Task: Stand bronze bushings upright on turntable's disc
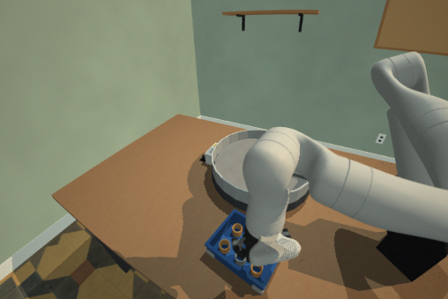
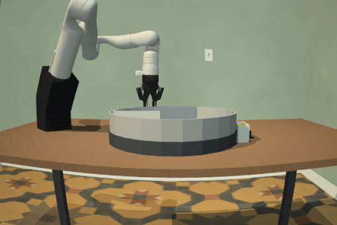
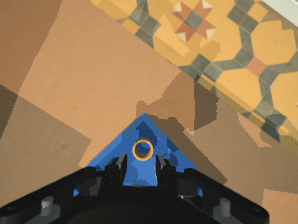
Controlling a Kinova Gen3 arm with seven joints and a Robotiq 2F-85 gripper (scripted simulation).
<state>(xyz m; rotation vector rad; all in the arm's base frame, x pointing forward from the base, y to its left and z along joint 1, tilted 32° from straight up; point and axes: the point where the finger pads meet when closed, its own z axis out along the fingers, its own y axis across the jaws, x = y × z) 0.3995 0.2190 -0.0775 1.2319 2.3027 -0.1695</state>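
The blue crate is 40 mm ahead of my hand, 40 mm to the right of it and 60 mm below it. Also, from my hand: turntable disc 70 mm ahead, 390 mm to the right, 30 mm below.
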